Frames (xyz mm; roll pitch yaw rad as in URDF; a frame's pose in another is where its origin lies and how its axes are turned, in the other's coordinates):
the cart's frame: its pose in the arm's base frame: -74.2 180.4 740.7 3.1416 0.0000 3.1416
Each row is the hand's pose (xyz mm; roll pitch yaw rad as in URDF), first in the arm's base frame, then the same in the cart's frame.
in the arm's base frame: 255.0 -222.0 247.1 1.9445 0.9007 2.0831
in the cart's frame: -329.2 -402.4 493.6 -1.1971 -0.9007 1.0585
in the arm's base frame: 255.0 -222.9 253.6 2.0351 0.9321 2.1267
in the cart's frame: -329.2 -403.3 487.1 -1.1065 -0.9321 1.0149
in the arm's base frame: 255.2 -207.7 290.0 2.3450 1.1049 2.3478
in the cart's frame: -329.4 -388.1 450.7 -0.7966 -1.1049 0.7938
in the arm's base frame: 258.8 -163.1 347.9 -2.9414 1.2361 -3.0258
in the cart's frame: -333.0 -343.5 392.8 0.2002 -1.2361 -0.1158
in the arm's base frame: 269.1 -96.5 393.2 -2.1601 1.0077 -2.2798
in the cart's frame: -343.3 -276.9 347.5 0.9815 -1.0077 -0.8618
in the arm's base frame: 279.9 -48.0 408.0 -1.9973 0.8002 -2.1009
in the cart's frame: -354.1 -228.4 332.7 1.1443 -0.8002 -1.0407
